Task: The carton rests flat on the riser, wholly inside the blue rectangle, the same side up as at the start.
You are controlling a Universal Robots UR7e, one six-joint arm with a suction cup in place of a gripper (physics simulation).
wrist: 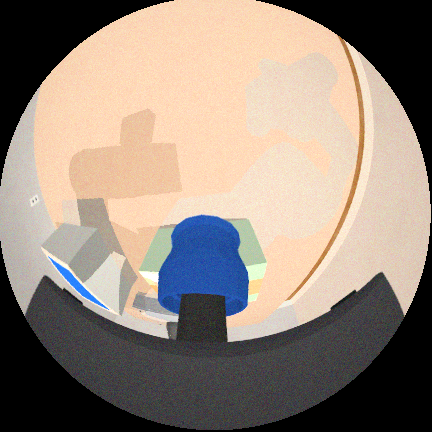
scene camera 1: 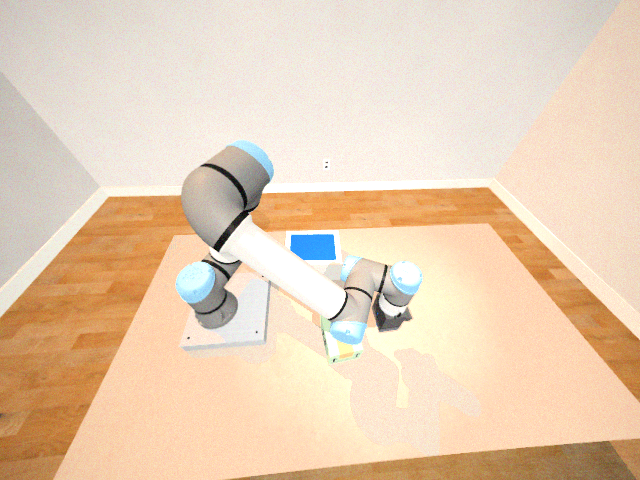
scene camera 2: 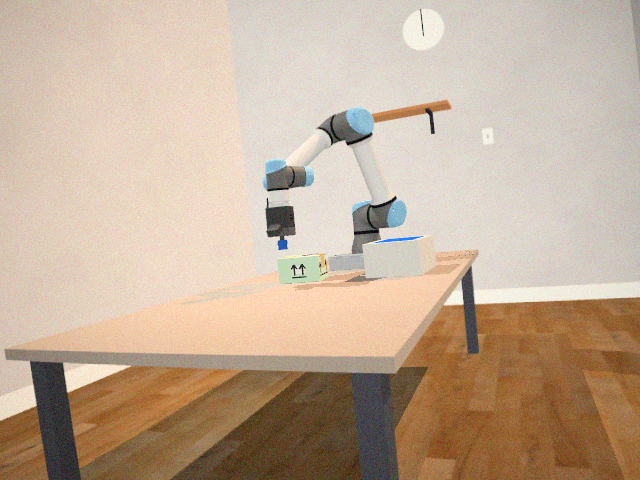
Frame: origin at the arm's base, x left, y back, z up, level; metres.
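Seen in the pictures: hand at its tool point: point(wrist: 204, 244) point(scene camera 2: 283, 249); arm's base at its link origin: point(scene camera 1: 217, 309).
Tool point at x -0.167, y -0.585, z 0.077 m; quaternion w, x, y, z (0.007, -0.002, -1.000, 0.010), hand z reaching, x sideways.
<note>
Offsets run from my tool point to a thing's top centre. Level surfaces: height alone.
The pale green carton @(dx +0.015, dy +0.135, dz -0.038 m) point(scene camera 1: 343, 352) point(scene camera 2: 299, 269) point(wrist: 156, 255) with an orange-yellow strip rests flat on the table, two black arrows pointing up on its side in scene camera 2. The off-white riser @(dx +0.383, dy +0.190, dz -0.012 m) point(scene camera 1: 339, 250) point(scene camera 2: 390, 262) point(wrist: 74, 241) stands apart from it, with the blue rectangle @(dx +0.383, dy +0.190, dz -0.012 m) point(scene camera 1: 312, 246) point(scene camera 2: 400, 239) point(wrist: 77, 284) on its top. My gripper point(scene camera 2: 282, 248) point(wrist: 205, 250), a blue suction cup, is open and holds nothing. In scene camera 2 it hangs above the level of the carton's top, near its left end, with a gap. In scene camera 1 the arm hides the cup and part of the carton.
The arm's grey base plate point(scene camera 1: 248, 330) point(scene camera 2: 345, 261) is on the table @(dz -0.132 m) point(scene camera 1: 206, 413) point(scene camera 2: 258, 330). In scene camera 1 the riser is near the table's far edge, and the forearm point(scene camera 1: 289, 271) crosses over the table between the base and the carton.
</note>
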